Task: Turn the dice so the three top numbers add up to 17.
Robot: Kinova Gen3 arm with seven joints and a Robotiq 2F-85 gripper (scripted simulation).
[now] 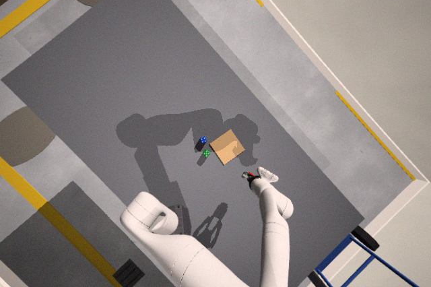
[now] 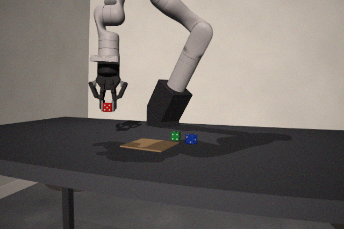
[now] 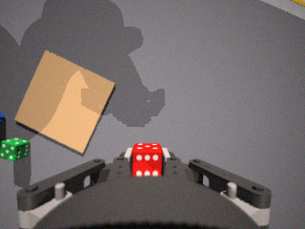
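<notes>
The tan mat lies 1 cm ahead of my hand, 17 cm to the left of it and 12 cm below it. Also, from my hand: red die (right at my hand); green die (9 cm behind, 22 cm to the left, 10 cm below); blue die (6 cm behind, 28 cm to the left, 10 cm below).
</notes>
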